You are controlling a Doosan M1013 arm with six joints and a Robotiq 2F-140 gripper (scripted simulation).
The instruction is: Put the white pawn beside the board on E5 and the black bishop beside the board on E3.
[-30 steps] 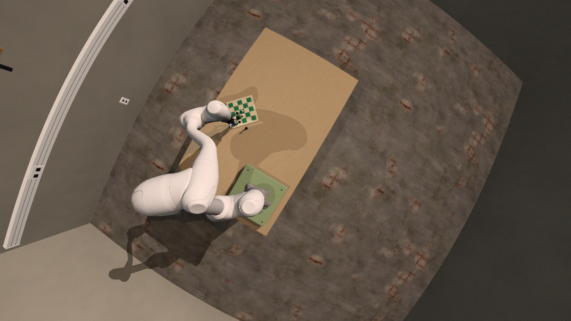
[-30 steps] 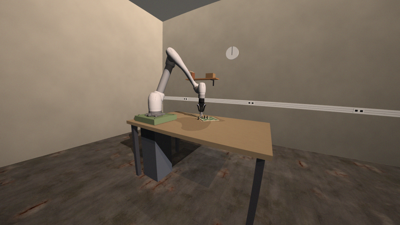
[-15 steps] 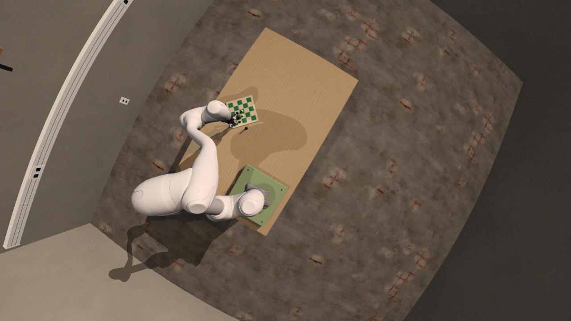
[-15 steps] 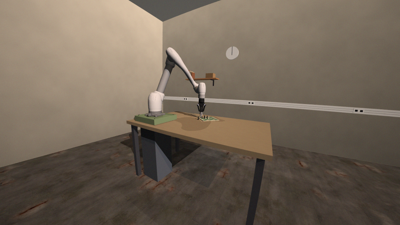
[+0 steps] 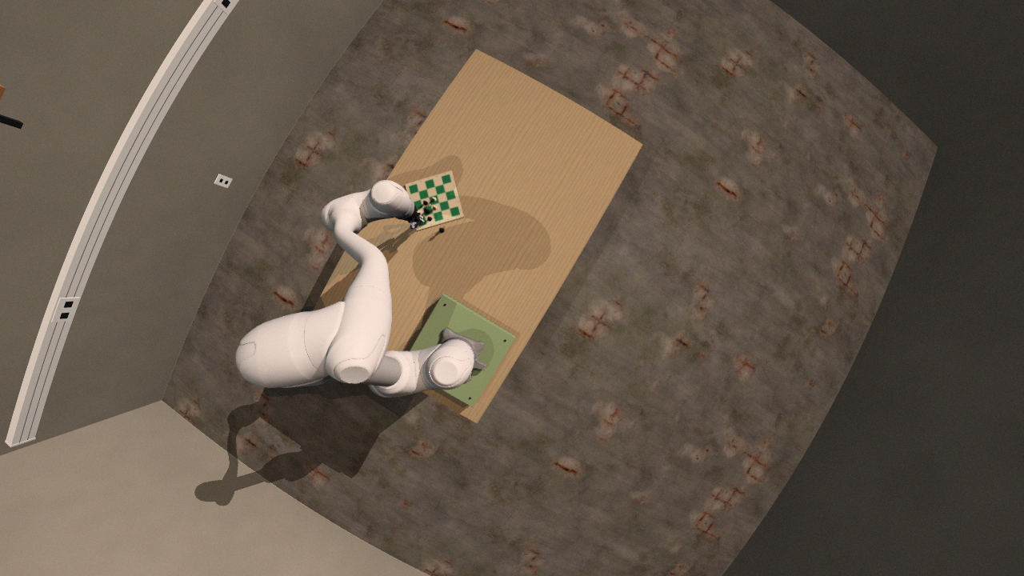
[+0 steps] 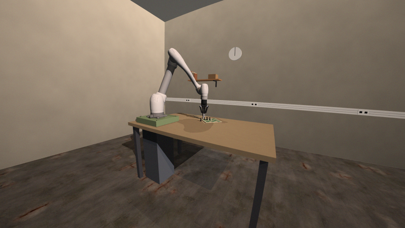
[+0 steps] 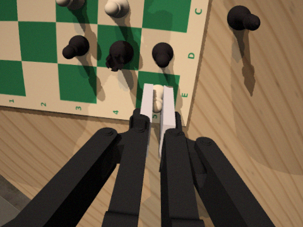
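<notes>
Now: the chessboard 110 mm ahead of my hand, 20 mm to the right of it and 50 mm below it.
</notes>
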